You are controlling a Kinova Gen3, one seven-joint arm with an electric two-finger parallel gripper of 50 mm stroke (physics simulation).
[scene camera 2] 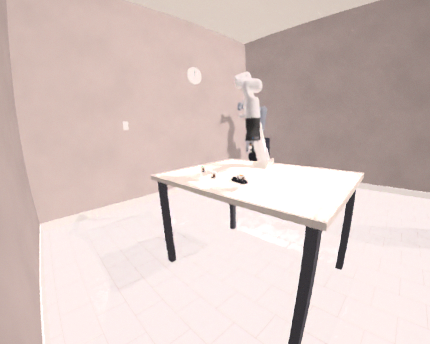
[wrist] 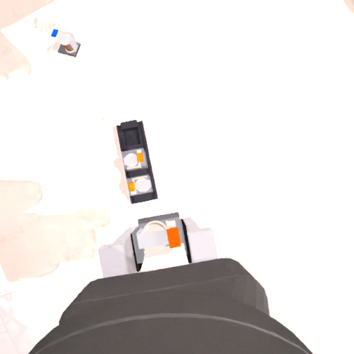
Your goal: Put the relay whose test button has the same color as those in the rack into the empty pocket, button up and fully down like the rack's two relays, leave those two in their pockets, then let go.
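Places are measured from the arm's base along level axes (x ahead, y left, z up), in metres.
Pixels of known places: gripper, between the fingertips: [scene camera 2: 250, 152]; arm's base, origin of its link: [scene camera 2: 263, 160].
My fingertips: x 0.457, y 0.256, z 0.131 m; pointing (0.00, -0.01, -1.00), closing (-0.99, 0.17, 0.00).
Ahead of a thing's pixels: the offset from my fingertips to its top centre. "spot": to the spot under its first point.
My gripper [scene camera 2: 250, 148] [wrist: 162, 237] is shut on a clear relay with an orange test button [wrist: 173, 237]; its button side faces the wrist camera. It holds the relay high above the table, apart from the rack. The black rack {spot: dx +0.030, dy -0.028, dz -0.168 m} [scene camera 2: 243, 182] [wrist: 144, 197] lies on the table ahead of the fingers in the wrist view. Its far pocket [wrist: 131, 136] is empty. A relay with an orange button [wrist: 134, 160] sits in the middle pocket, and another orange-button relay [wrist: 142, 185] sits in the near pocket. The held relay's underside is hidden.
A relay with a blue button [wrist: 69, 46] stands on the table at the upper left of the wrist view. Two small dark-based objects {dx -0.023, dy -0.477, dz -0.134 m} [scene camera 2: 203, 169] {dx +0.052, dy -0.265, dz -0.134 m} [scene camera 2: 213, 176] show left of the rack in the scene view, too small to identify. The table's front edge [scene camera 2: 280, 215] is beyond the rack.
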